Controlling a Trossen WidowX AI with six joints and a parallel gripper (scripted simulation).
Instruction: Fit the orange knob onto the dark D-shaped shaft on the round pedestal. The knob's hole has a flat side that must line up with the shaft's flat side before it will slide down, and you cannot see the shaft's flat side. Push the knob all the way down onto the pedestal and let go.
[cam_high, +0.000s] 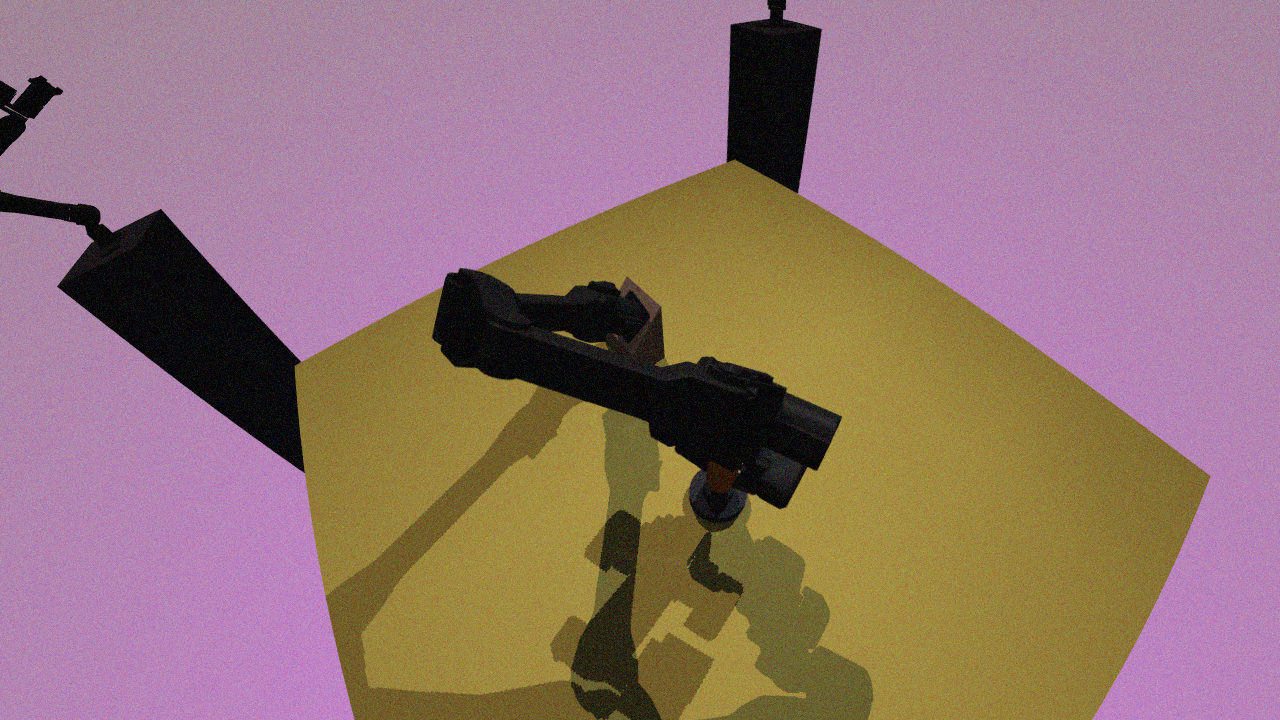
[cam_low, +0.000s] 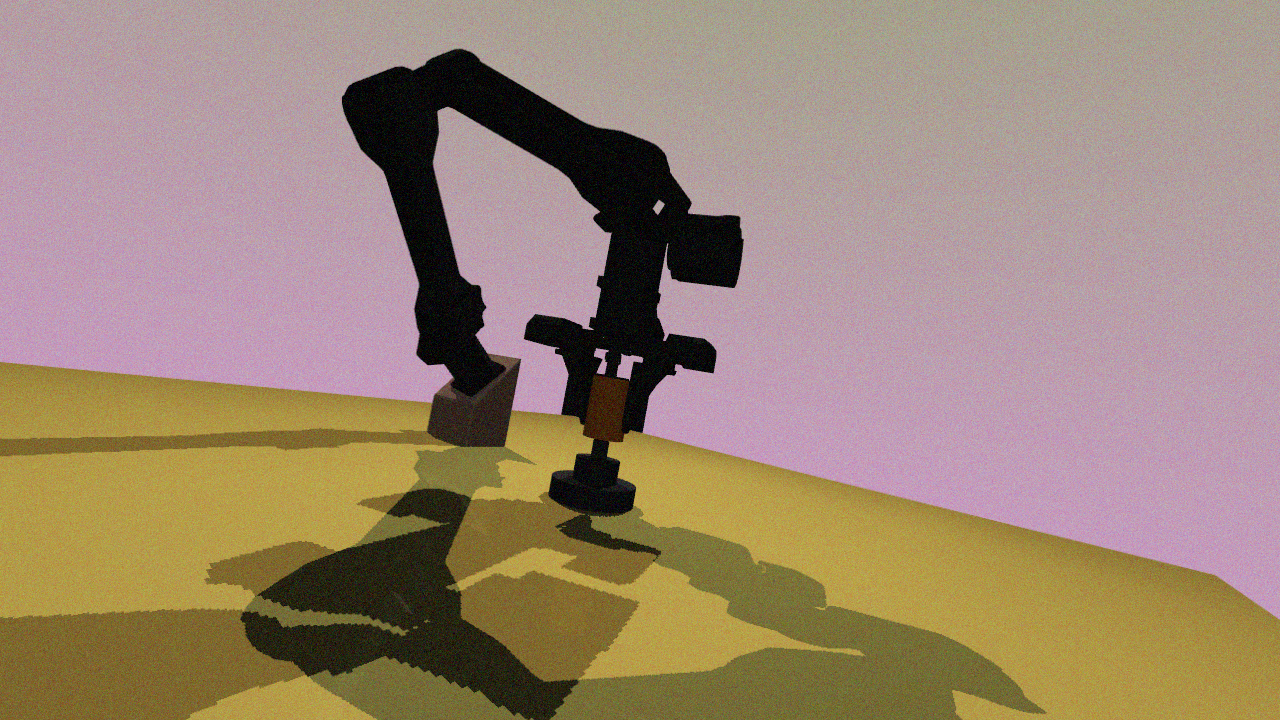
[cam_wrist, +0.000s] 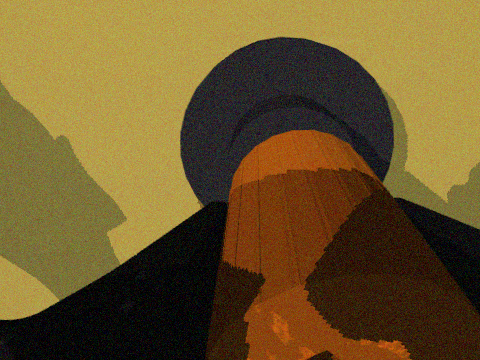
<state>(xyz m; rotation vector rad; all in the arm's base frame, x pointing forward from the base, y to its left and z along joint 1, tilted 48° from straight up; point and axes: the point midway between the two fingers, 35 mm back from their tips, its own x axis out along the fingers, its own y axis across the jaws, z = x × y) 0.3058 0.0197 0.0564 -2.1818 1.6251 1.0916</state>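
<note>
My gripper tip is 20 mm below the orange knob. Round my gripper tip: dark pedestal 40 mm below.
</note>
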